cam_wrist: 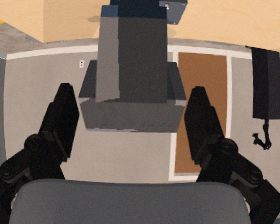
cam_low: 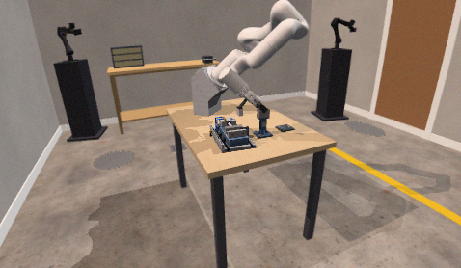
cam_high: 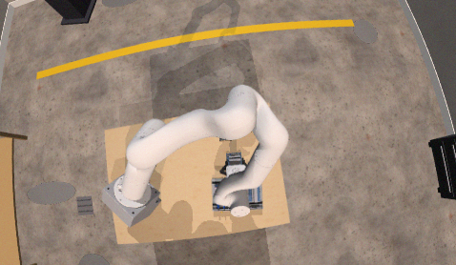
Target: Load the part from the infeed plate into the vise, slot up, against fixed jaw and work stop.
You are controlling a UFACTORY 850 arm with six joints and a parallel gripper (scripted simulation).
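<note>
Now: hand 1 cm to the right of the part and 1 cm above it. The rest, counted from my hand: white cylinder rod 2 cm ahead, 18 cm to the right, 9 cm below; then work stop 10 cm ahead, 13 cm to the right, 8 cm below; then grey vise jaw 7 cm ahead, 18 cm to the right, 9 cm below.
</note>
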